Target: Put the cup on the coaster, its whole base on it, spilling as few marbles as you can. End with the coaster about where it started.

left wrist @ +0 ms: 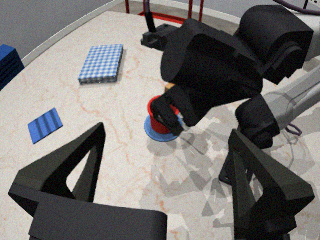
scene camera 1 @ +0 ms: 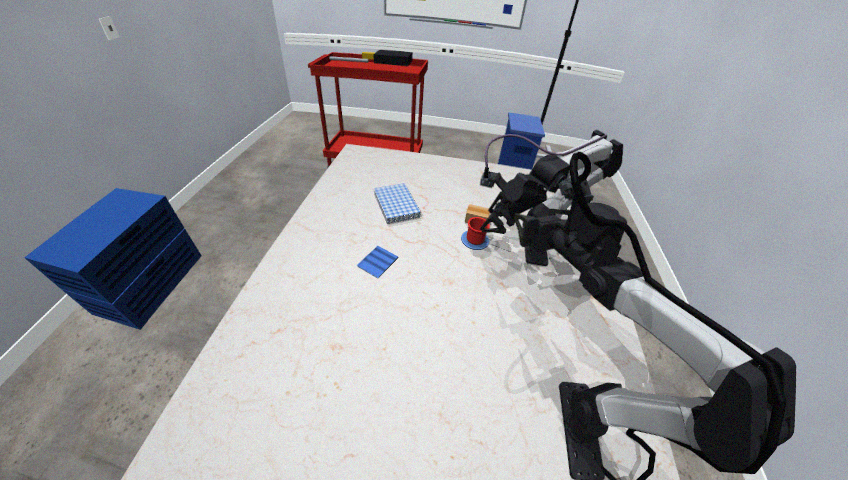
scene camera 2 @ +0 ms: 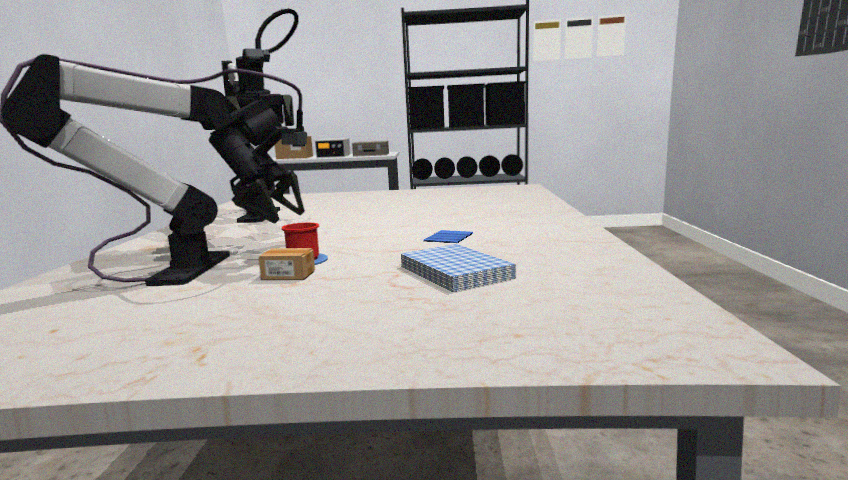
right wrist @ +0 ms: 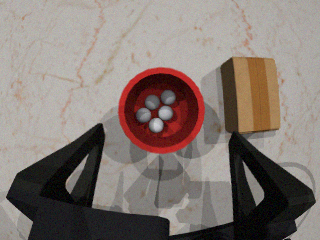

I see my left gripper, my right gripper and a red cup.
My right gripper shows as well in the left wrist view and in the right wrist view.
